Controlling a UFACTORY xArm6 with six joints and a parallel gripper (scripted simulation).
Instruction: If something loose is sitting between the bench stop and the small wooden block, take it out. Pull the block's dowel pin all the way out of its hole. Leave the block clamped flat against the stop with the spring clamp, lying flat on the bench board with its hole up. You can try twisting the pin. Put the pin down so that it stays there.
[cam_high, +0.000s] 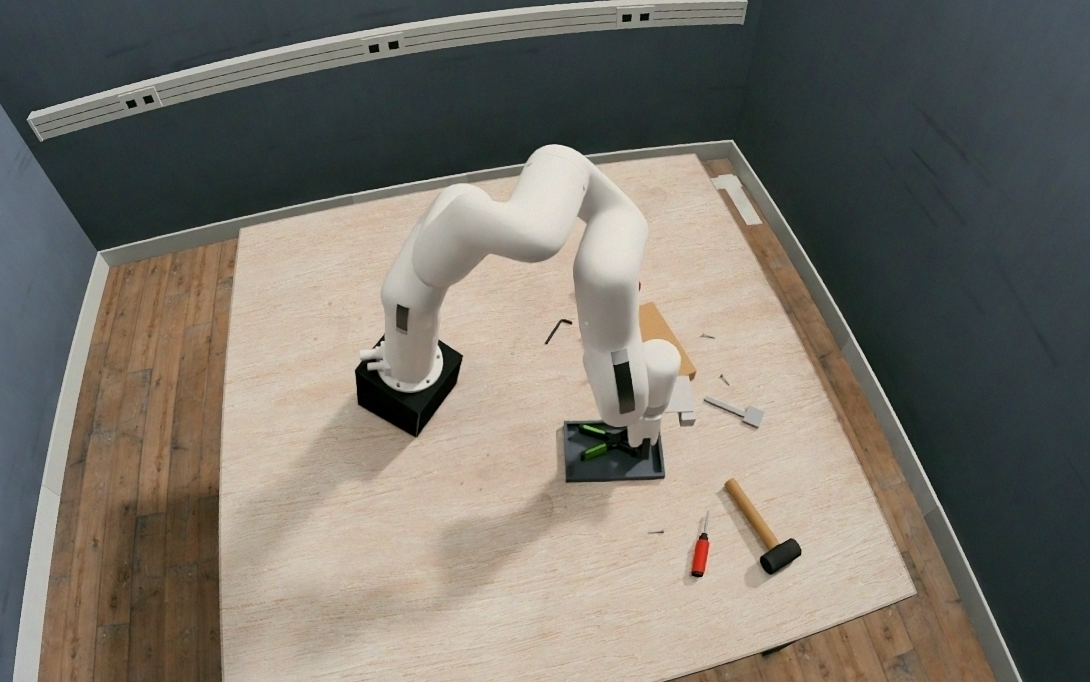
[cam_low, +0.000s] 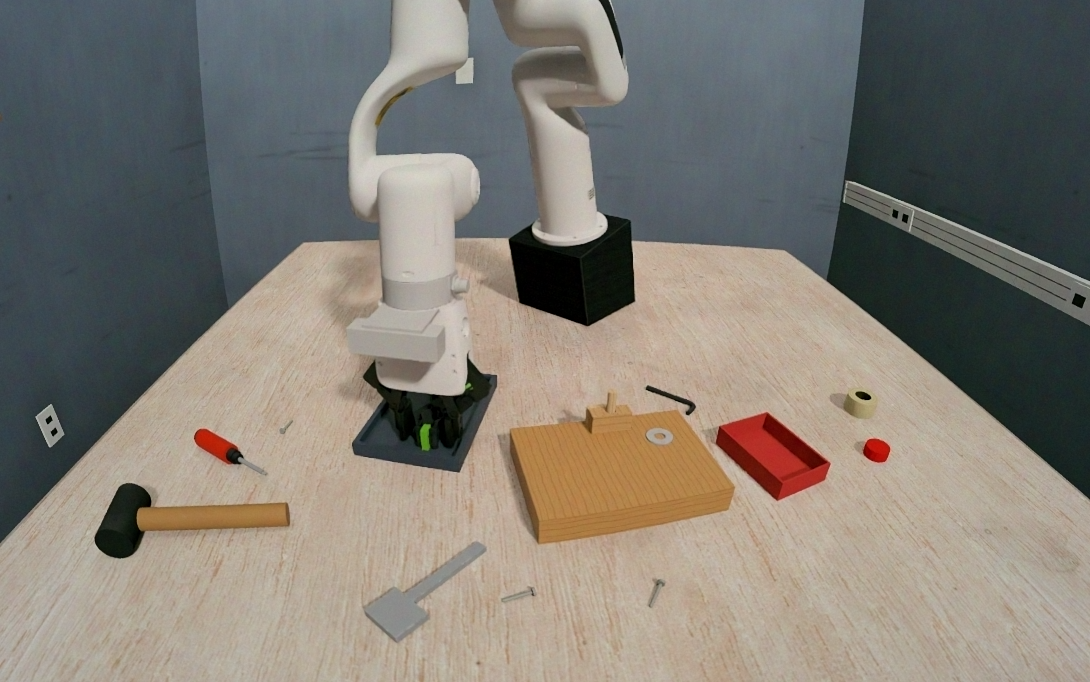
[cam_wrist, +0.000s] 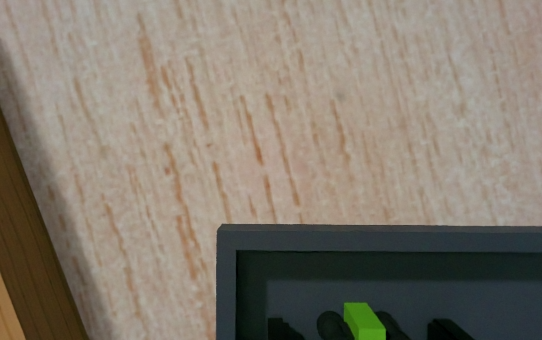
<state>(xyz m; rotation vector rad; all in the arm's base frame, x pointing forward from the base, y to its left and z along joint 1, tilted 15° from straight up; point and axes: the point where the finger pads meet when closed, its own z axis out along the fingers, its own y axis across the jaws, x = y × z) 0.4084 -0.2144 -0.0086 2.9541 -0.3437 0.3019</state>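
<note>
Right now my hand is 50 mm past the grey tray and 20 mm above it. Also, from my hand: small wooden block (200 mm to the left, 30 mm ahead, 20 mm above); then dowel pin (200 mm to the left, 30 mm ahead, 30 mm above); then grey scraper (230 mm ahead, 20 mm below).
</note>
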